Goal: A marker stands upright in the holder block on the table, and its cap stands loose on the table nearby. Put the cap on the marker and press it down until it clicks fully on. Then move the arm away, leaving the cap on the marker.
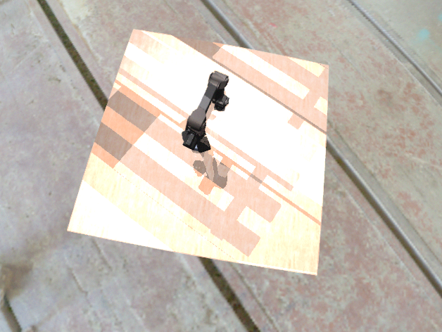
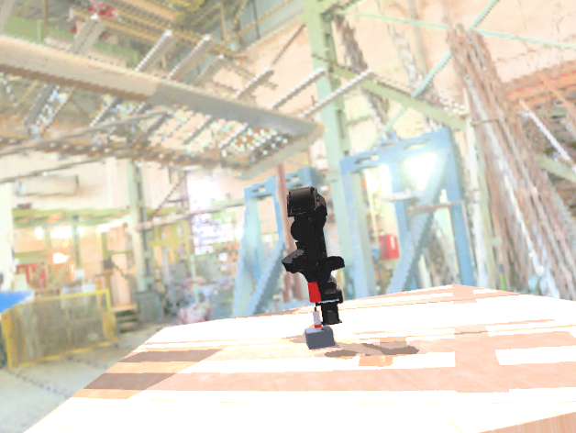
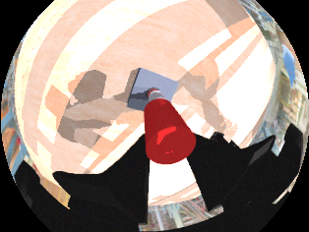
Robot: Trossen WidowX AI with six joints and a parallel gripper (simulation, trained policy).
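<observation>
My gripper tip is 11 cm above the grey holder block and 1 cm to the left of it. Round my gripper tip: red cap (1 cm to the right, 1 cm ahead, 1 cm above).
</observation>
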